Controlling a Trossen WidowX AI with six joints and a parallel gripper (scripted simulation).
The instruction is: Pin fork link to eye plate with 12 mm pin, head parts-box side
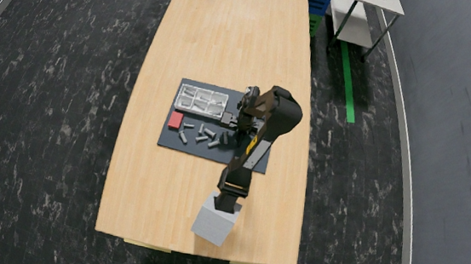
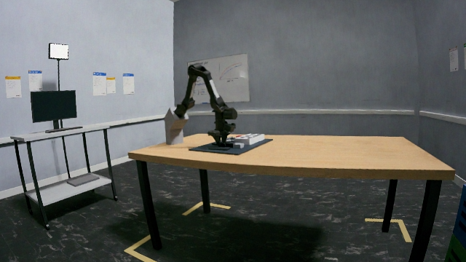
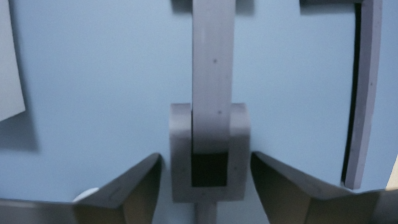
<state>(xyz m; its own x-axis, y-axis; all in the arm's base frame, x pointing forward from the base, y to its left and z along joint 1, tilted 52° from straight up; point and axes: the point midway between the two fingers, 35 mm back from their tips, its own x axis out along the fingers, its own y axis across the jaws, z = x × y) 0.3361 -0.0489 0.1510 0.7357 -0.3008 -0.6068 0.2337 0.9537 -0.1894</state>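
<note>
My hand is 3 cm short of the eye plate, 3 cm above it and 1 cm to the left of it. Also, from my hand: long dark bar 9 cm to the right, 3 cm below, 3 cm ahead; pin 7 cm to the left, 3 cm below, 2 cm behind; dark mat 9 cm to the left, 5 cm ahead, 4 cm below.
</note>
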